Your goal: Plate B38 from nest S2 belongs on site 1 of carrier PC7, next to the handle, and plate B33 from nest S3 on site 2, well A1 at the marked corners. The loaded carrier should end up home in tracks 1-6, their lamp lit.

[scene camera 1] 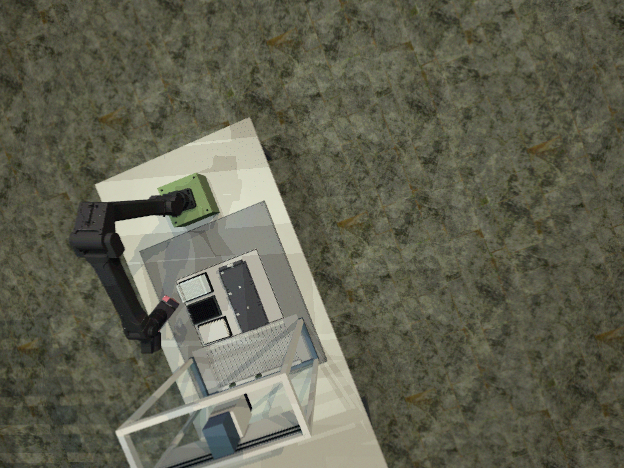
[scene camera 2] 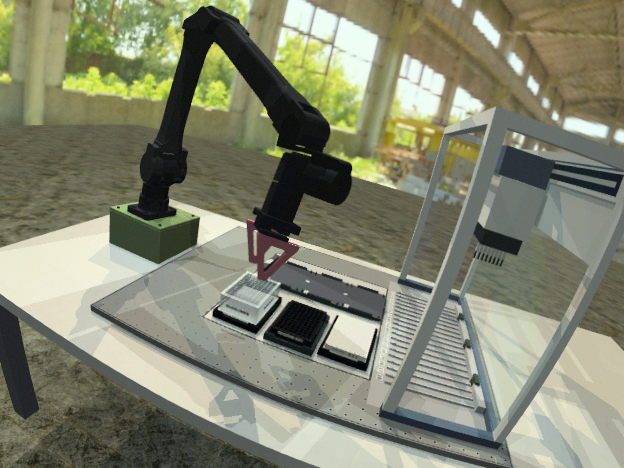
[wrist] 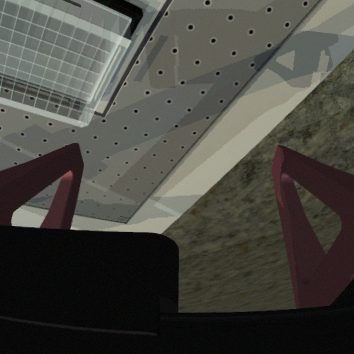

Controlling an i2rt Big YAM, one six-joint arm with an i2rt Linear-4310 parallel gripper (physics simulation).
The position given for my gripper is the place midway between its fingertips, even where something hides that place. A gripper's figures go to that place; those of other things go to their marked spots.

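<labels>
The marked spots on a dark carrier point(scene camera 2: 359, 300) and a clear well plate point(scene camera 2: 248, 299) are 31 cm apart. My gripper point(scene camera 2: 256, 270) is 60 cm from the lens; the plate is 68 cm from the lens, the carrier 87 cm from the lens.
</labels>
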